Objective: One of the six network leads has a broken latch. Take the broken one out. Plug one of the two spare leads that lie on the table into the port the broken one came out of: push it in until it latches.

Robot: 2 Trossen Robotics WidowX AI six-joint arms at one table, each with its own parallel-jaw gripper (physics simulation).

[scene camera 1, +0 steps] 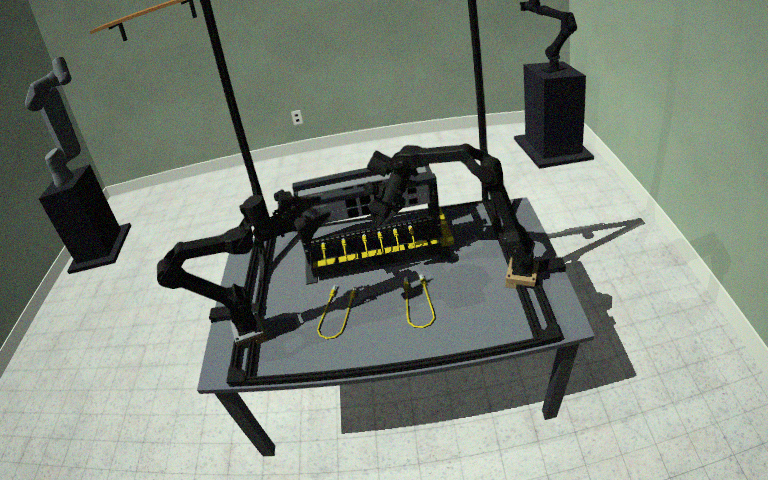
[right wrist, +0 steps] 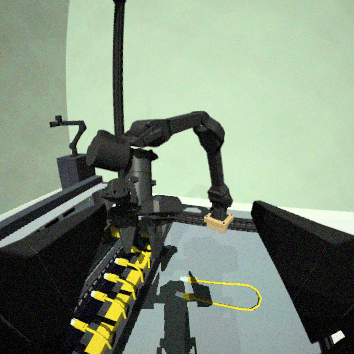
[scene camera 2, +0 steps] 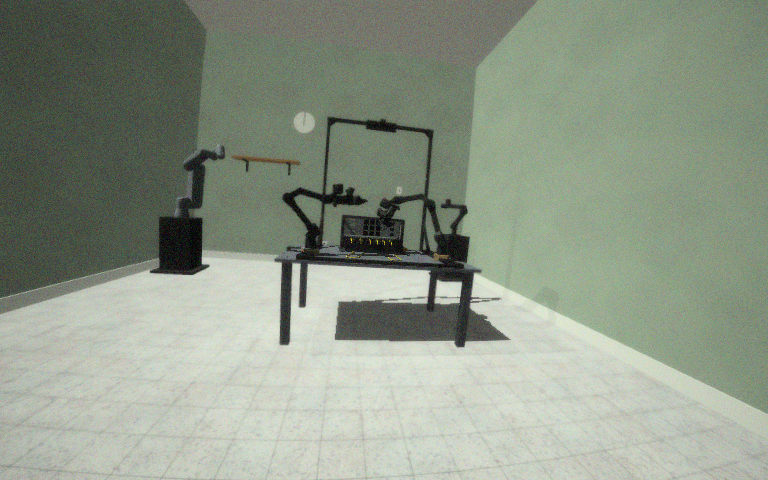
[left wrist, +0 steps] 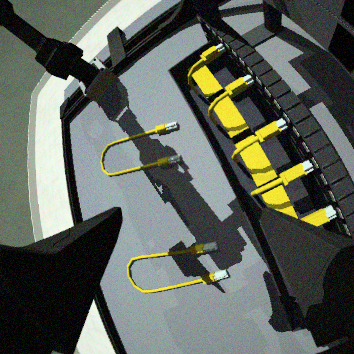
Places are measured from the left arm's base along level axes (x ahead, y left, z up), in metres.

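Pixels of known places: left gripper, between the fingertips: (scene camera 1: 377, 227) (right wrist: 139, 255) (scene camera 2: 379, 228) (left wrist: 192, 214); right gripper, between the fingertips: (scene camera 1: 325, 205) (right wrist: 180, 209) (scene camera 2: 364, 201); left arm's base, origin of its link: (scene camera 1: 523, 269) (right wrist: 218, 215) (scene camera 2: 441, 254); right arm's base, origin of its link: (scene camera 1: 246, 326) (scene camera 2: 310, 247) (left wrist: 89, 75).
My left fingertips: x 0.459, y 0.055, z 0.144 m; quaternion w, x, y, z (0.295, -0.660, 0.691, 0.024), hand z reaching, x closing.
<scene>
Ahead of a thing's pixels: the offset from my left fingertips to its top centre. "spot": to the spot under its first point. Level surfaces: height alone.
Six yellow network leads sit in a row in a black ribbed panel {dy -0.081, dx +0.069, dz -0.077 m} (scene camera 1: 351, 233) (left wrist: 272, 92); I cannot tell which latch is broken. The nearest in the right wrist view is a lead {dy +0.012, dx +0.130, dz -0.096 m} (right wrist: 90, 327) at the bottom left. Two spare yellow leads lie bent in U shapes on the table: the left spare {spot: dy +0.295, dx +0.113, dz -0.181 m} (scene camera 1: 318, 327) (left wrist: 102, 160) and the right spare {spot: dy +0.214, dx -0.192, dz -0.180 m} (scene camera 1: 420, 326) (left wrist: 129, 272) (right wrist: 259, 297). My left gripper (scene camera 1: 382, 219) (left wrist: 192, 214) (right wrist: 139, 255) is open above the right half of the row, its finger hiding part of it. My right gripper (scene camera 2: 364, 200) is open, raised near the row's left end.
A dark equipment rack {dy -0.106, dx +0.083, dz +0.076 m} (scene camera 1: 334, 207) with square openings stands behind the row. Tall black frame posts (scene camera 1: 229, 96) (scene camera 1: 477, 73) rise at the back. Black rails edge the table {dz -0.186 m} (scene camera 1: 475, 316). A wooden block (scene camera 1: 521, 277) (right wrist: 218, 221) is at the left arm's base.
</scene>
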